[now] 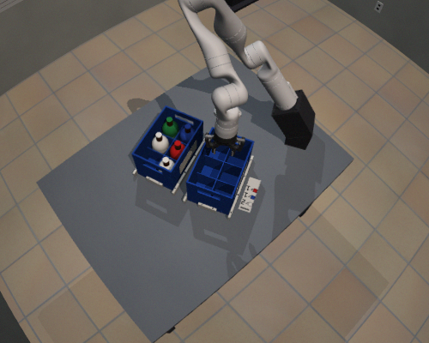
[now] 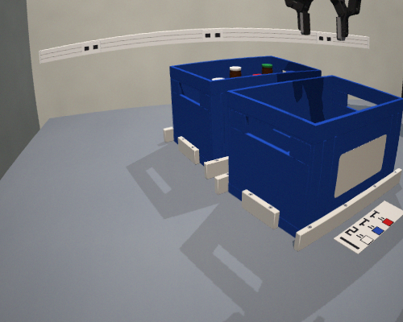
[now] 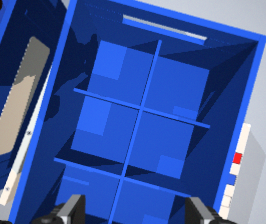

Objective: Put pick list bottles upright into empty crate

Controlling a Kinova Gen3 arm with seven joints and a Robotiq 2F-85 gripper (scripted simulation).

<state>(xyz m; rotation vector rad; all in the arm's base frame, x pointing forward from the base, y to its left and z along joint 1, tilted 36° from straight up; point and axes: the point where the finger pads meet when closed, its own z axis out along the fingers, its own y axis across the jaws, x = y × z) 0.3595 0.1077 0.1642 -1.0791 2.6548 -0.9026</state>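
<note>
The white bottle lies 8 cm ahead of my hand, 29 cm to the right of it and 20 cm below it. From my hand the other things lie so: pick list 6 cm behind, 12 cm to the left, 29 cm below; then red-label bottle 5 cm ahead, 20 cm to the right, 20 cm below; then blue-label bottle 4 cm behind, 23 cm to the right, 20 cm below.
</note>
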